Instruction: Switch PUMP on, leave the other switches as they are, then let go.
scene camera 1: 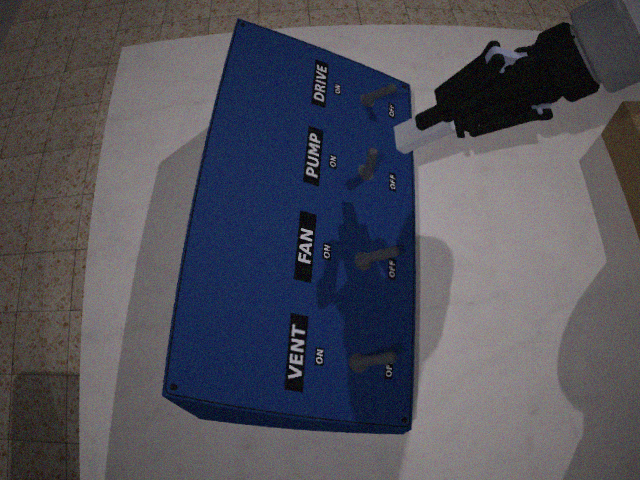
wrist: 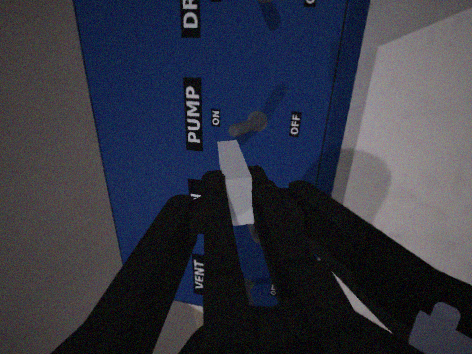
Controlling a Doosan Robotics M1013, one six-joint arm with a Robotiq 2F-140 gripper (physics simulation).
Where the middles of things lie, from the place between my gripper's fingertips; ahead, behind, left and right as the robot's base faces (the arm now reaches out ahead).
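Relative to the blue switch panel [scene camera 1: 274, 305], my gripper is 4 cm to the right of it, 10 cm short of it and 10 cm above it.
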